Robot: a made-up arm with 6 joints.
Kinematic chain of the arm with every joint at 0, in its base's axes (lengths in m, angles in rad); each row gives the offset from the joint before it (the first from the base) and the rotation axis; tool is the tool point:
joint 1: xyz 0 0 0.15 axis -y
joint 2: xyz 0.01 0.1 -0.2 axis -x
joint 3: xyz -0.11 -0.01 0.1 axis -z
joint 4: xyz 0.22 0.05 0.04 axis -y
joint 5: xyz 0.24 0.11 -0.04 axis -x
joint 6: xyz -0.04 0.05 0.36 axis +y
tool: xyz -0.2 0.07 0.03
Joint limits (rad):
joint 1: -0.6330..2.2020
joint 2: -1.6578..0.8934
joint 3: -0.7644..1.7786
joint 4: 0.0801..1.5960
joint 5: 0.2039..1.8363
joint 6: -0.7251..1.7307
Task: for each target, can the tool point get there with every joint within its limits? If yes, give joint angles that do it. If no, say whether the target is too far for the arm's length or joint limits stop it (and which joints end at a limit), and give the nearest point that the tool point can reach.
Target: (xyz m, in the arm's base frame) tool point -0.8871 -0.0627 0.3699
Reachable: no: joint limits stop it (at a limit: joint 3, joint 4, joint 5, joint 6) | nearest point -0.7120 -0.0365 0.3265 | short by 0.182 m
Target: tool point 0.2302 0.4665 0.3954
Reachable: yes | joints 0.1735 0.1100 0.5369 0.2989 0.4726 0.3218
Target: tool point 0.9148 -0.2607 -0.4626
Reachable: no: joint limits stop it (at a limit: joint 3, joint 5, joint 6) | nearest point 0.8352 -0.2214 -0.4093 | short by 0.104 m
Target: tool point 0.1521 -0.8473 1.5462
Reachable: no: too far | nearest point 0.1844 -0.4392 0.9570 | short by 0.717 m
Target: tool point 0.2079 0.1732 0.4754
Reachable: yes | joints 0.8988 -0.8821 0.5997 0.6055 1.2443 -0.5046
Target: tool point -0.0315 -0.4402 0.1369
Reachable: no: joint limits stop it (at a limit: joint 1, joint 2, joint 5) | nearest point -0.0977 -0.4341 0.1180 | short by 0.069 m
